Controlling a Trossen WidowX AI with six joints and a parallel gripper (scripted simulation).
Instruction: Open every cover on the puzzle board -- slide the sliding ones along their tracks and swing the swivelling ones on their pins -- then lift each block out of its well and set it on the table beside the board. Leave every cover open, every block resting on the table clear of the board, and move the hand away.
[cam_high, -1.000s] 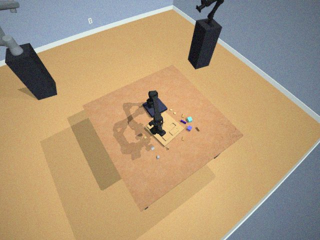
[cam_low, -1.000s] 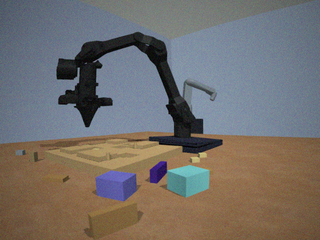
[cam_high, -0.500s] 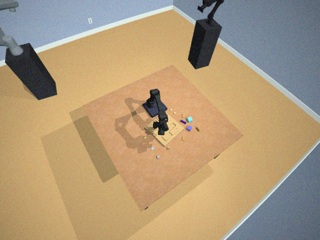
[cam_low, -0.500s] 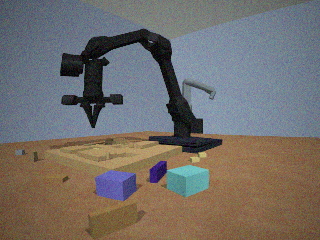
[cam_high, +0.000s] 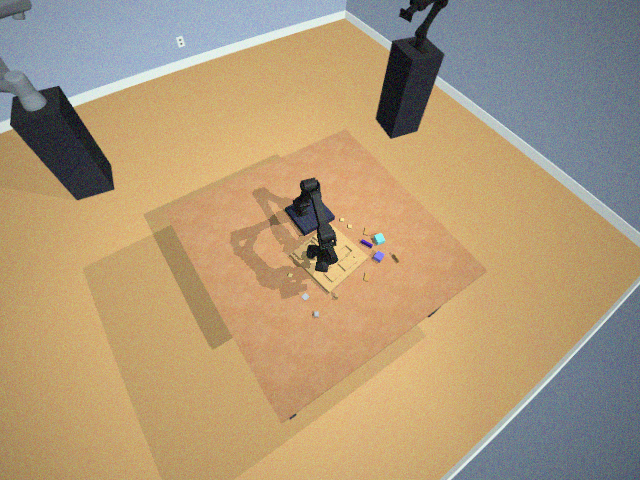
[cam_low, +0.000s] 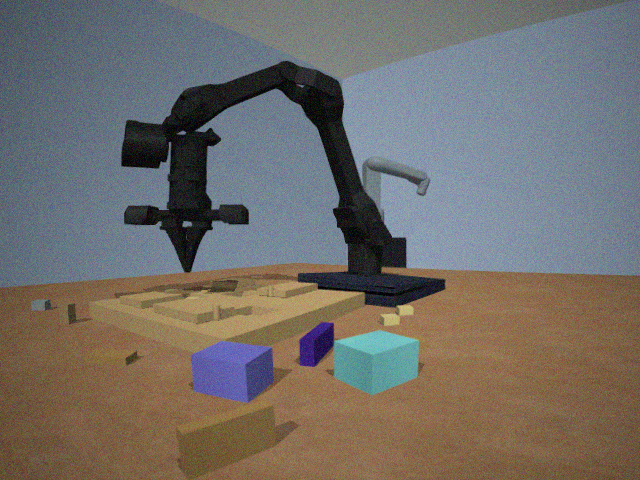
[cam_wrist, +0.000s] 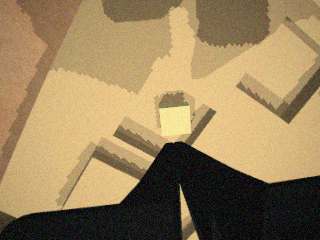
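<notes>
Right now my gripper tip is 3 cm past the tan puzzle board, 4 cm to the right of it and 4 cm above it. The rest, counted from my gripper tip: small grey block: 22 cm ahead, 13 cm to the right, 5 cm below; dark purple block: 3 cm behind, 28 cm to the left, 5 cm below; cyan block: 3 cm behind, 36 cm to the left, 4 cm below.
</notes>
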